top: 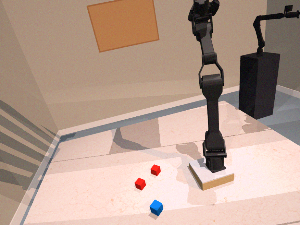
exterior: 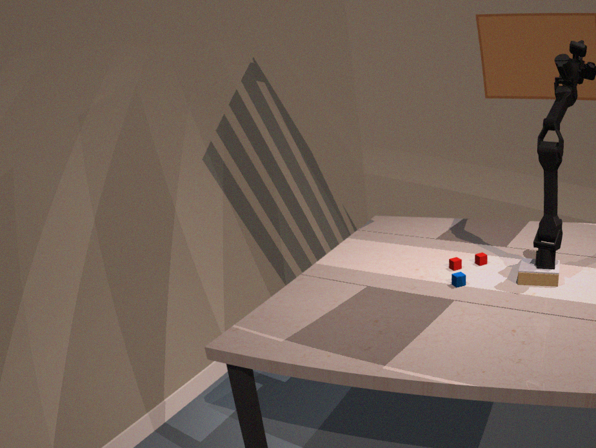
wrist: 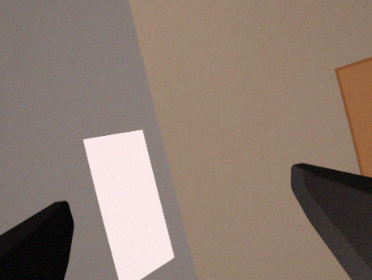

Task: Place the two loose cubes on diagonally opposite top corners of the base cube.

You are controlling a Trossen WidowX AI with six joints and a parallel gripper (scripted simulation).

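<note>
Now: gripper tip 72 cm above the blue cube, 46 cm to the right of it and 46 cm short of it.
</note>
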